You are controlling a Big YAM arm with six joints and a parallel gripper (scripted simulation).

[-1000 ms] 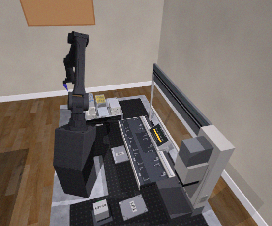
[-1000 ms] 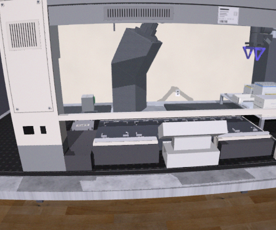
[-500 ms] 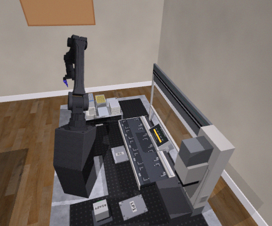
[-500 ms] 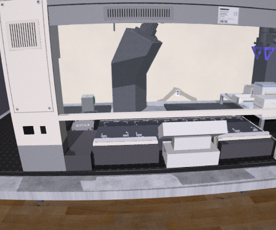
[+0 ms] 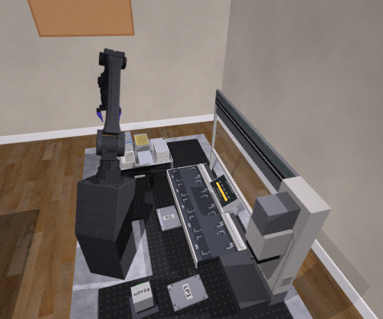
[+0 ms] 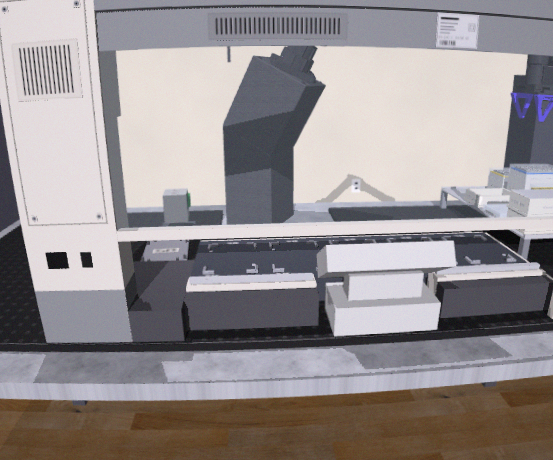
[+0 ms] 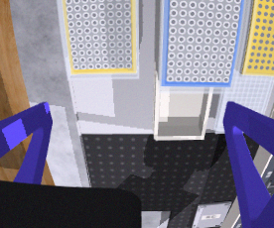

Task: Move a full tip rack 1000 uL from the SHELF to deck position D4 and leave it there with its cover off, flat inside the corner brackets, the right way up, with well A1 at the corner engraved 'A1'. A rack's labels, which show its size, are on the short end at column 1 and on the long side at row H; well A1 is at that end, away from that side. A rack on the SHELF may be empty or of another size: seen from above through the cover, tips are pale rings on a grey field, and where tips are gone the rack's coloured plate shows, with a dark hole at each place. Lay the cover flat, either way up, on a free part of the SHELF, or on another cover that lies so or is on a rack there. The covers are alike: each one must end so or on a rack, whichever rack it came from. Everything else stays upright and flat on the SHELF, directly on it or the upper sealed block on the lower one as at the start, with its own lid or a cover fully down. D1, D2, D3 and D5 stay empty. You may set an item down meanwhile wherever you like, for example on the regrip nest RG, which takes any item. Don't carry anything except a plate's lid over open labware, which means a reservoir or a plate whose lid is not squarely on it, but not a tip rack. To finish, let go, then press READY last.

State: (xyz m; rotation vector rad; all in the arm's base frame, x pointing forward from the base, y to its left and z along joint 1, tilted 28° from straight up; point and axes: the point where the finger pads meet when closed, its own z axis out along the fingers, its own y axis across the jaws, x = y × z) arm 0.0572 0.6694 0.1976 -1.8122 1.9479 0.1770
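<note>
The tip rack lies 170 mm below my hand, 70 mm ahead of it and 10 mm to the right of it. From my hand the other things lie so: stacked block (280 mm ahead, 170 mm below, 140 mm to the right); then shelf (240 mm below, 120 mm ahead, 70 mm to the right); then white tray (230 mm below, 140 mm to the right, 60 mm ahead).
</note>
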